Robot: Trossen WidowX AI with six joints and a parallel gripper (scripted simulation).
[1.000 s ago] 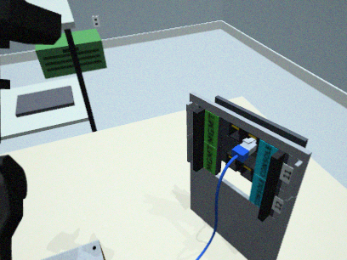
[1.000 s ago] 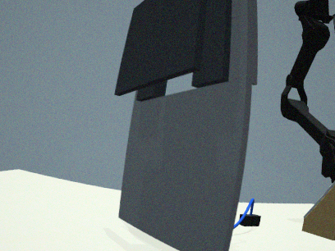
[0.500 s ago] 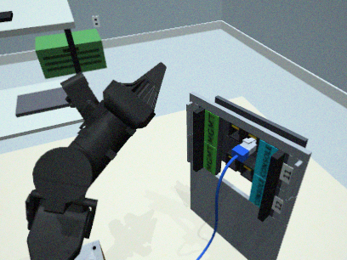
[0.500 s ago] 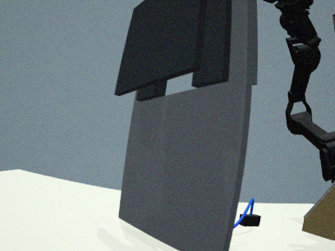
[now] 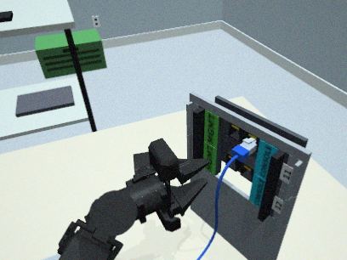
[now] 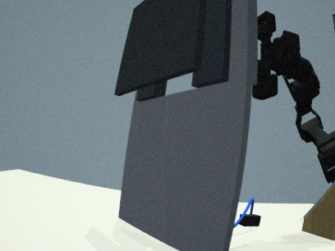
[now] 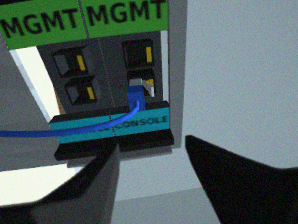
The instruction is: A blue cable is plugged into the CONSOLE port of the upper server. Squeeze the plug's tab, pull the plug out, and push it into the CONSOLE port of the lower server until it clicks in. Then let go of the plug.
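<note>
Right now my gripper tip is 100 mm short of the blue plug and 50 mm to the right of it. Also, from my gripper tip: small black block (340 mm below, 120 mm behind, 110 mm to the right).
</note>
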